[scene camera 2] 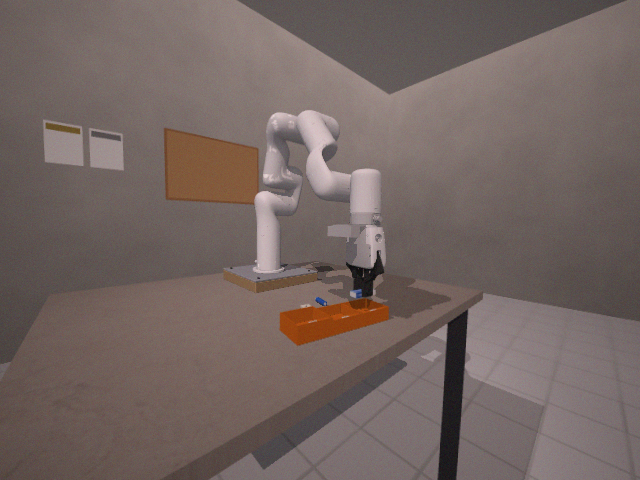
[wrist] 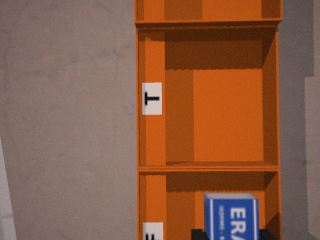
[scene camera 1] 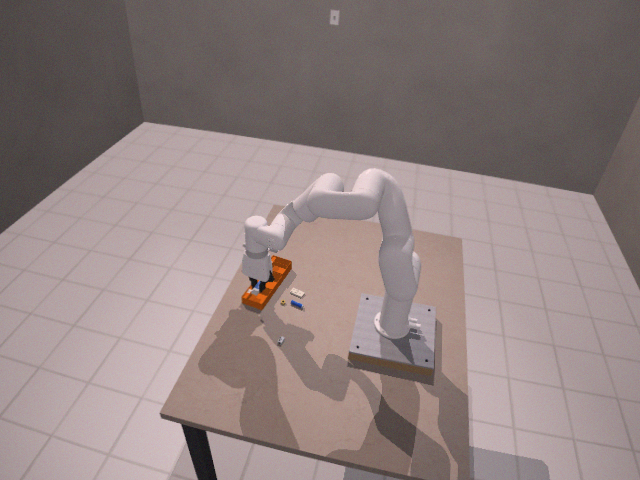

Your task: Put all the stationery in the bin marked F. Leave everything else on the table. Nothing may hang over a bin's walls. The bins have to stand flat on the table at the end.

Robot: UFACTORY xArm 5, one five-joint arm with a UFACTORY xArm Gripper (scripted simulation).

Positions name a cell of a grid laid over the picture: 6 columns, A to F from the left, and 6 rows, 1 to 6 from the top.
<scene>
A tray shows in scene camera 2 (C5), in the wrist view (D3) and in scene camera 1 (C4).
</scene>
